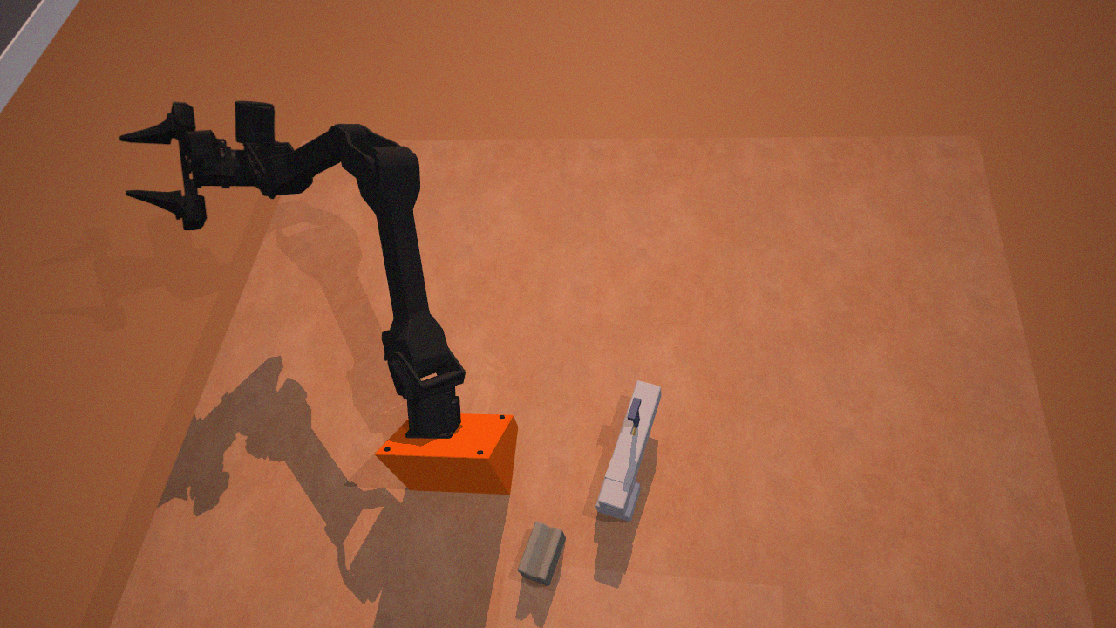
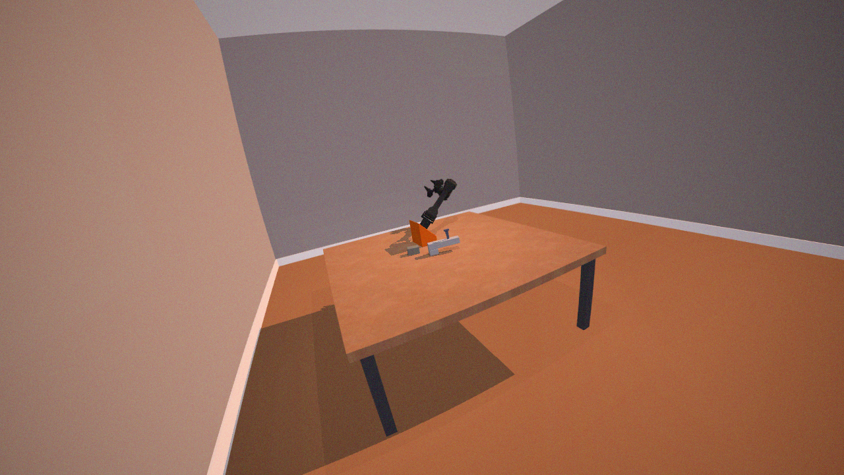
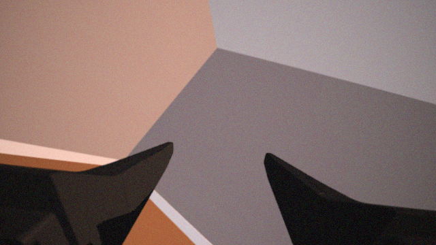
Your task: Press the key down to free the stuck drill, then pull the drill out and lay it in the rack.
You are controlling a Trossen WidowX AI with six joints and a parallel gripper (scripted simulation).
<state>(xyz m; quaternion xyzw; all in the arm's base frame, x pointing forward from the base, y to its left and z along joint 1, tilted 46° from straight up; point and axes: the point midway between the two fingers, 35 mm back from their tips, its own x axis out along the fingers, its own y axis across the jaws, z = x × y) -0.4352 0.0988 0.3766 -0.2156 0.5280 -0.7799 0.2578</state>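
The blue-grey key is 74 cm ahead of my gripper tip, 31 cm to the right of it and 22 cm below it. From my gripper tip the other things lie so: grooved block 61 cm ahead, 48 cm to the right, 30 cm below; pale grey fixture 73 cm ahead, 34 cm to the right, 27 cm below.
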